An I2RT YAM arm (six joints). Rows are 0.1 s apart.
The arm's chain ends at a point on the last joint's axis. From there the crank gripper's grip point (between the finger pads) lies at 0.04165 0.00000 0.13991 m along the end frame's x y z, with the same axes.
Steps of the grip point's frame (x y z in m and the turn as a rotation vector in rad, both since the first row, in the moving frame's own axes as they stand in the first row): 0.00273, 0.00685, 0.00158, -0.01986, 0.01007, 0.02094; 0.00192, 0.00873, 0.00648, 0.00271, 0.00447, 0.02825; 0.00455, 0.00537, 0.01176, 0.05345, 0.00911, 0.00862; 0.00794, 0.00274, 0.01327, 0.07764, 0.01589, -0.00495; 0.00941, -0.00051, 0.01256, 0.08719, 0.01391, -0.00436; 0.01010, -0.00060, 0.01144, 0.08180, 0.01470, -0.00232
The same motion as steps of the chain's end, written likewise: 0.00136, 0.00319, 0.00204, -0.01986, 0.01007, 0.02094; 0.00131, 0.00792, 0.00667, 0.00271, 0.00447, 0.02825; 0.00325, 0.01247, 0.01234, 0.05345, 0.00911, 0.00862; 0.00575, 0.01378, 0.01438, 0.07764, 0.01589, -0.00495; 0.00750, 0.01183, 0.01369, 0.08719, 0.01391, -0.00436; 0.00806, 0.01091, 0.01254, 0.08180, 0.01470, -0.00232
